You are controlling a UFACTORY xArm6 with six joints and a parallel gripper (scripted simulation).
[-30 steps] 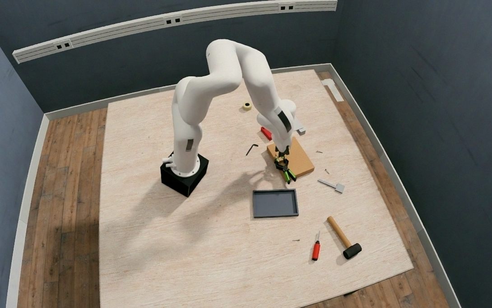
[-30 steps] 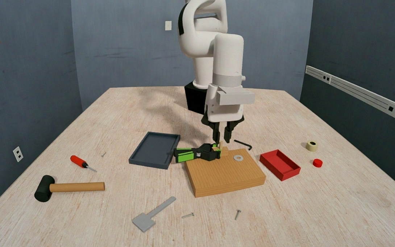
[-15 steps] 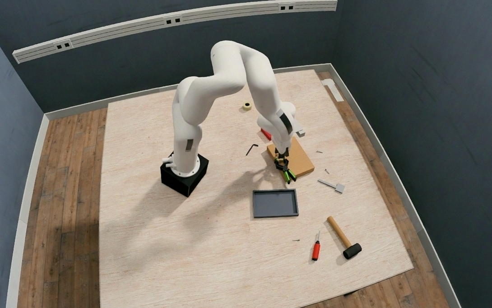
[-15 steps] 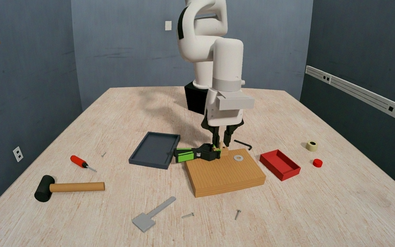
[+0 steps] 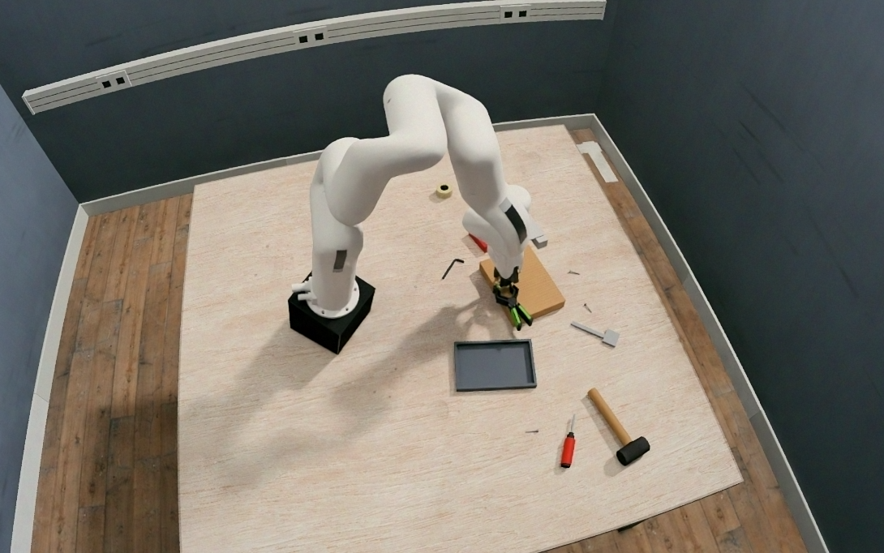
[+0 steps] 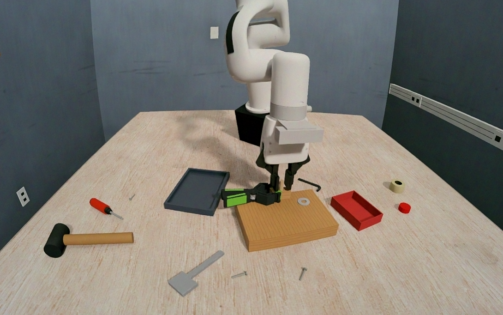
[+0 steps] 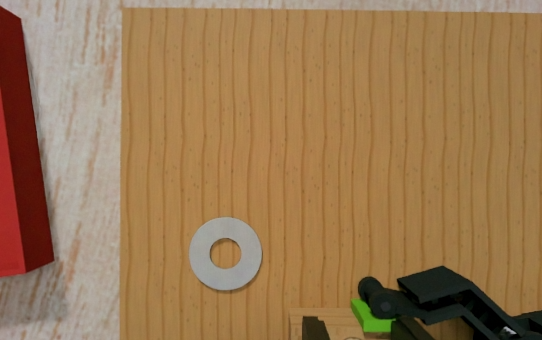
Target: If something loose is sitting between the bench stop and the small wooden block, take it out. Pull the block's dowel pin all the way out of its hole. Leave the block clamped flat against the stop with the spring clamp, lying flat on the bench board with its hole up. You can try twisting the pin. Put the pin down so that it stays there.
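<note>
My hand is 20 mm above the dowel pin. Round my hand: small wooden block (40 mm below); then hex key (90 mm behind, 120 mm to the left, 80 mm below); then washer (20 mm ahead, 50 mm to the left, 50 mm below).
</note>
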